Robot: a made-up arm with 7 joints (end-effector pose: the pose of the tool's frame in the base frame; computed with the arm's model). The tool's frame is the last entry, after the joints.
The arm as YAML. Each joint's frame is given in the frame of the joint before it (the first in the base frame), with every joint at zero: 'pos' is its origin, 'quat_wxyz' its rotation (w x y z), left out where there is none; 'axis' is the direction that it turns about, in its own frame. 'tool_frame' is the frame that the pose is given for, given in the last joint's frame.
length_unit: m
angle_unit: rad
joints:
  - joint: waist
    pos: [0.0, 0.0, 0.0]
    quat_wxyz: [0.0, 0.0, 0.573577, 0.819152]
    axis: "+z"
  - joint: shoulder
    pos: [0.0, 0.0, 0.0]
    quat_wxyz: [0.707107, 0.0, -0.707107, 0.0]
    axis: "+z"
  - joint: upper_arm
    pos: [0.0, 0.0, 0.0]
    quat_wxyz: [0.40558, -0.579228, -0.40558, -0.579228]
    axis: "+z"
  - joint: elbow
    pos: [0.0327, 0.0, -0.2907]
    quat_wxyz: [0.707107, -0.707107, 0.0, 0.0]
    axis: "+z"
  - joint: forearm
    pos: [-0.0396, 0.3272, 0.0]
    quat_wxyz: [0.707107, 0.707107, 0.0, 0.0]
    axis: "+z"
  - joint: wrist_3
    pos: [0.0, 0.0, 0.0]
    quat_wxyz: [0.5, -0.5, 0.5, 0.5]
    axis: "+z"
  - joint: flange
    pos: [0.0, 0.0, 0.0]
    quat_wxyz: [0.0, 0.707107, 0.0, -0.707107]
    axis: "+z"
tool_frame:
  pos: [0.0, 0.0, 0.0]
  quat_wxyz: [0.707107, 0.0, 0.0, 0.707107]
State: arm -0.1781 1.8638 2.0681 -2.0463 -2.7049 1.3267 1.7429
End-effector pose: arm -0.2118 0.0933 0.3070 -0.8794 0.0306 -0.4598
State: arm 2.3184 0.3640 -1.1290 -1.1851 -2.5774 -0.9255 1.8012
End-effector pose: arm -0.4268 -0.3376 0.0991 -1.9885 0.9108 -0.1809
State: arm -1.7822 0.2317 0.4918 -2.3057 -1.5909 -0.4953 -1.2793
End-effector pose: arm 0.0582 0.0246 0.3120 -2.5184 0.2337 -1.1306
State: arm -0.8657 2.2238 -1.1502 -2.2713 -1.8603 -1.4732 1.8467
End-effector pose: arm 0.2611 0.1973 0.0113 0.4199 0.6714 -1.7008
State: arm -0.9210 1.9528 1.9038 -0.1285 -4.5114 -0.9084 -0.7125
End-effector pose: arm -0.0498 0.5735 0.2336 0.3707 1.2230 -1.8900
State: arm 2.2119 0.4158 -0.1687 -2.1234 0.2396 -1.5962 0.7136
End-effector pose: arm -0.3208 0.0151 -0.1743 -0.1842 -1.5846 0.6430
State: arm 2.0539 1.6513 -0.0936 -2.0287 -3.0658 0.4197 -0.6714
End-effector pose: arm -0.2291 0.2476 -0.1932 -0.2856 0.5054 1.5030
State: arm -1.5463 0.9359 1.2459 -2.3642 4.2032 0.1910 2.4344
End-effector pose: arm -0.0791 0.2274 0.1835 -0.4573 1.6368 -0.5351
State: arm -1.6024 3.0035 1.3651 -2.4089 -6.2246 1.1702 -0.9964
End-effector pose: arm -0.1958 -0.2134 -0.0232 -1.7033 -0.0008 -1.2486
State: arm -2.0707 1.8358 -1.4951 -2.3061 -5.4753 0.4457 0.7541
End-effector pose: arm 0.2598 0.0130 0.1834 0.0935 -1.6683 -0.8864
